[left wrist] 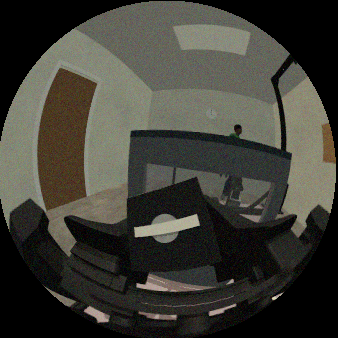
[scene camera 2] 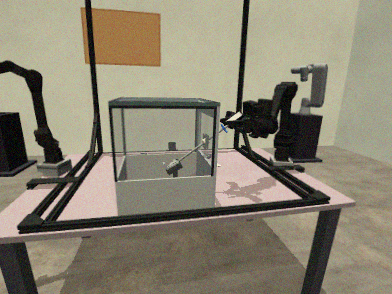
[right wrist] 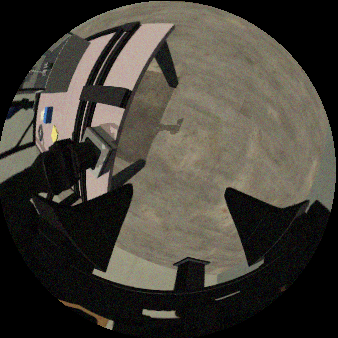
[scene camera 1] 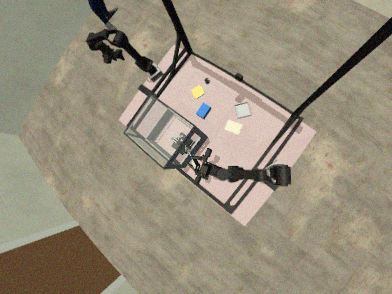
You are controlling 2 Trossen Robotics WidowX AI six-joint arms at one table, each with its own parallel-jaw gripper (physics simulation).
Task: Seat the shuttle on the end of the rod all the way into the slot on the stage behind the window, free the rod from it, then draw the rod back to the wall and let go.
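Places are measured from the left arm's base along level axes (x ahead, y left, z up), in centimetres.
Pixels of known places: left gripper, fingertip midpoint: (scene camera 2: 223, 121) (scene camera 1: 187, 159); right gripper, fingertip midpoint: (left wrist: 222, 176) (right wrist: 181, 190) (scene camera 1: 120, 60); left arm's base at its link origin: (scene camera 2: 281, 159) (right wrist: 32, 103); right arm's base at its link origin: (scene camera 2: 54, 161) (right wrist: 89, 153) (scene camera 1: 152, 70).
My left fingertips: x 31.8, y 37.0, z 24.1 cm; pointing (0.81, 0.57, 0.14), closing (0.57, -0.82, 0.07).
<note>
For each thing: its top centre in the pictures, then the offset to it from my left fingertips. "*": a spot on its surface instead. Level surfaces: height alone.
- pale fitting at a spot on its surface: (scene camera 2: 206, 140) * dx +4.6, dy +12.2, dz -4.2 cm
- blue cross piece at a spot on its surface: (scene camera 2: 224, 128) * dx -0.6, dy -1.2, dz -2.7 cm
- rod's black handle at its top centre: (left wrist: 196, 169) dx -4.2, dy -2.5, dz +3.4 cm
- glass box at a spot on its surface: (scene camera 2: 165, 103) (scene camera 1: 141, 149) * dx +16.1, dy +16.3, dz +6.6 cm
- pink table at its surface level: dz -28.0 cm
- blue block at its top centre: (scene camera 1: 203, 110) (right wrist: 44, 114) dx +26.2, dy -20.9, dz -24.0 cm
- yellow square at a spot on its surface: (right wrist: 54, 133) (scene camera 1: 194, 91) * dx +42.2, dy -23.6, dz -27.0 cm
- cream square at a spot on its surface: (scene camera 1: 233, 127) * dx +5.7, dy -30.9, dz -27.8 cm
- grey tray at its top centre: (scene camera 1: 243, 109) dx +11.5, dy -42.5, dz -26.0 cm
In scene camera 2 the grey shuttle (scene camera 2: 173, 166) is on the lower end of the slanted rod (scene camera 2: 192, 151), inside the glass box behind the window. The rod passes through the box's right wall near a pale fitting (scene camera 2: 206, 140); a blue cross piece (scene camera 2: 224, 128) is on it outside. My left gripper (scene camera 2: 228, 121) (scene camera 1: 195, 162) (left wrist: 182, 198) is outside that wall, shut on the rod's black handle (left wrist: 172, 252), which has a pale stripe. The stage and slot are too small and partly hidden; I cannot tell how the shuttle sits to them. My right gripper (right wrist: 181, 190) is open and empty, away from the box.
The glass box (scene camera 1: 145, 149) (scene camera 2: 165, 103) stands on the pink table (scene camera 1: 265, 135). A blue block (scene camera 1: 203, 110) (right wrist: 48, 115), a yellow square (scene camera 1: 198, 91) (right wrist: 54, 133), a cream square (scene camera 1: 233, 127) and a grey tray (scene camera 1: 243, 110) lie beyond it. Black frame rails edge the table.
</note>
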